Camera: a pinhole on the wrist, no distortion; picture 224 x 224 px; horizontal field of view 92.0 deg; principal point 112.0 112.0 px. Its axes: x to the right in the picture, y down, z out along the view. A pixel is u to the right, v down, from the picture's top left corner.
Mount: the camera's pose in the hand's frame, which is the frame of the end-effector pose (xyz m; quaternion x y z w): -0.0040 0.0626 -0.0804 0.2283 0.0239 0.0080 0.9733
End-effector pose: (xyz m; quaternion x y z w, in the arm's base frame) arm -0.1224 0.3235 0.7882 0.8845 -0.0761 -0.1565 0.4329
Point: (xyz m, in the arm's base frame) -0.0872 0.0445 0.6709
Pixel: 155 171
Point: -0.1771 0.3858 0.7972
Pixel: 18 29
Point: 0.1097 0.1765 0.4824
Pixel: 203 93
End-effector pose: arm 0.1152 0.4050 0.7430 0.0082 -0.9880 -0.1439 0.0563
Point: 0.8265 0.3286 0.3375
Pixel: outside the picture
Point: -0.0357 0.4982 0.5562
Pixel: 156 153
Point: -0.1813 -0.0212 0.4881
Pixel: 172 23
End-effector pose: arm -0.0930 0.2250 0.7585 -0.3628 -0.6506 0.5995 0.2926
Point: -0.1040 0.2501 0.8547
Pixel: 128 17
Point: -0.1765 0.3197 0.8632
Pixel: 191 30
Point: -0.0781 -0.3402 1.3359
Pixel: 8 28
